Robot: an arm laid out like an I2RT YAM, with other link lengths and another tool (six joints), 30 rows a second.
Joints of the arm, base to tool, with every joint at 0 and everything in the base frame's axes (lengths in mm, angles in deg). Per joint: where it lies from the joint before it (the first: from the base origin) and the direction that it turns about. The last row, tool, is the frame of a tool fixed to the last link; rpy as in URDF.
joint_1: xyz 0 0 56.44 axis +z
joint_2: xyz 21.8 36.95 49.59 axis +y
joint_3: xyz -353.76 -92.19 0 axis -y
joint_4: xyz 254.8 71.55 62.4 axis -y
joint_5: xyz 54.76 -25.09 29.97 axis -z
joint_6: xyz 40.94 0 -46.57 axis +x
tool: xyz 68 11 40 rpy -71.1 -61.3 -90
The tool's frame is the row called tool.
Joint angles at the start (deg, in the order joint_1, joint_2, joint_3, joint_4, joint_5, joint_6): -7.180 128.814 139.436 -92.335 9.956 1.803
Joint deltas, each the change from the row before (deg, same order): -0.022 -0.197 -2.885 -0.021 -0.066 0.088; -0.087 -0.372 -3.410 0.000 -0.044 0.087; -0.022 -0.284 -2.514 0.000 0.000 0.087; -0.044 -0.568 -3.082 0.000 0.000 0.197; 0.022 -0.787 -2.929 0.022 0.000 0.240; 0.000 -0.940 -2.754 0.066 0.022 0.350; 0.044 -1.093 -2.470 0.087 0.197 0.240; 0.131 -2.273 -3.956 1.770 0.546 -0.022; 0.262 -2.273 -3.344 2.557 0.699 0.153; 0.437 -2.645 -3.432 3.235 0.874 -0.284; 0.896 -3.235 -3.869 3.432 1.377 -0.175
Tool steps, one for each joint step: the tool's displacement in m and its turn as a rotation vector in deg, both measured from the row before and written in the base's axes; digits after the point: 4 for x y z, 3 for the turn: -0.0037 0.0003 -0.0126 0.413 2.663 -0.100; -0.0056 -0.0001 -0.0135 0.431 2.993 -0.169; -0.0046 0.0003 -0.0097 0.284 2.197 -0.108; -0.0070 0.0004 -0.0099 0.313 2.460 -0.238; -0.0077 0.0010 -0.0071 0.252 2.064 -0.214; -0.0081 0.0008 -0.0050 0.163 1.681 -0.341; -0.0081 0.0009 -0.0024 -0.063 1.267 -0.168; -0.0103 0.0014 0.0002 -0.545 -0.015 0.222; -0.0069 0.0016 0.0027 -0.892 -1.417 0.192; -0.0065 0.0029 0.0049 -1.121 -2.275 0.784; -0.0089 0.0056 0.0070 -1.652 -2.600 1.113
